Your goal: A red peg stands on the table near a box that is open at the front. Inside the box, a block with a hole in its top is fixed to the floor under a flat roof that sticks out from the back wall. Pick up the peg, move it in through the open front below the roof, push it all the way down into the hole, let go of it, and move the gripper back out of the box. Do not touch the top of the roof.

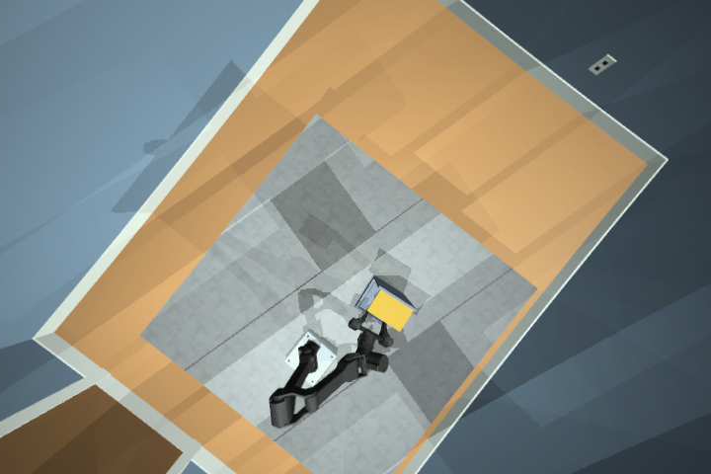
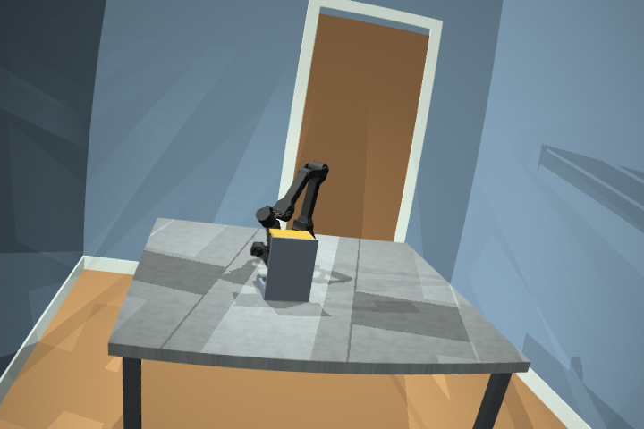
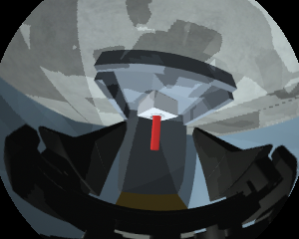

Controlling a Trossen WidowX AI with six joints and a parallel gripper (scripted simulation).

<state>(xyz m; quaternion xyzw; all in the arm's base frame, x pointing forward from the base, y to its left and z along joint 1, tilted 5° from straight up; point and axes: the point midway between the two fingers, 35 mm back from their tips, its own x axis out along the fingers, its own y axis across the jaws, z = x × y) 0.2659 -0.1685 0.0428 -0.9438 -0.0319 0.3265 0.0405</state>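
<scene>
Right now the red peg is 6 cm ahead of my gripper tip and 1 cm below it. Also, from my gripper tip: yellow roof: 15 cm above, 7 cm ahead, 1 cm to the left.
</scene>
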